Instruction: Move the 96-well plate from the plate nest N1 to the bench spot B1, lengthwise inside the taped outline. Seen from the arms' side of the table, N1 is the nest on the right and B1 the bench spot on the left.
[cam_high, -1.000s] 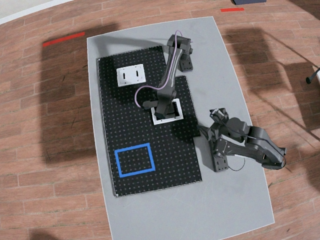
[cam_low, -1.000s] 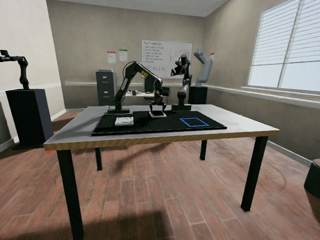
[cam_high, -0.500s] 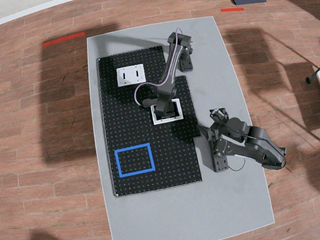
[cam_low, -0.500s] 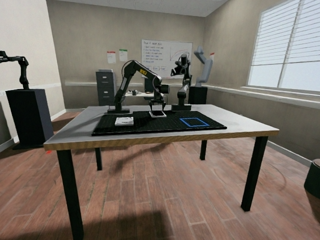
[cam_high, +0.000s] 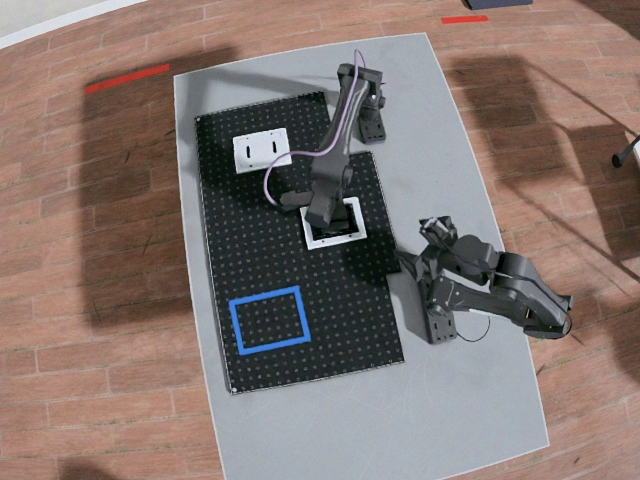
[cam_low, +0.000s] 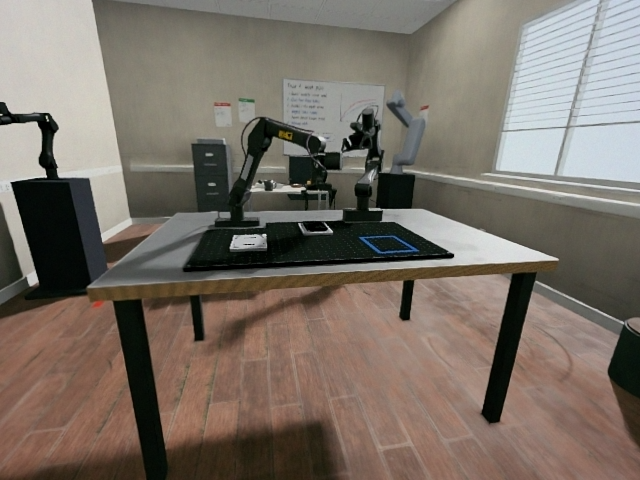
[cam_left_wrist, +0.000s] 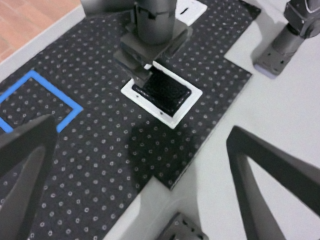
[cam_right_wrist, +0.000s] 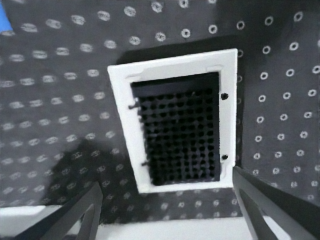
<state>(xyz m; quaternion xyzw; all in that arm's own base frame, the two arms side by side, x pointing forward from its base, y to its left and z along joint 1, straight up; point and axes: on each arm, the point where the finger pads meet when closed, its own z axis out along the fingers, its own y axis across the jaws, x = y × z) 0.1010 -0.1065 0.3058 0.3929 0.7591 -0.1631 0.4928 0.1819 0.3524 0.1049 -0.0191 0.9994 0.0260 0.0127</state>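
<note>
The black 96-well plate is 120 mm ahead of my left hand, 190 mm to the right of it and 320 mm below it.
</note>
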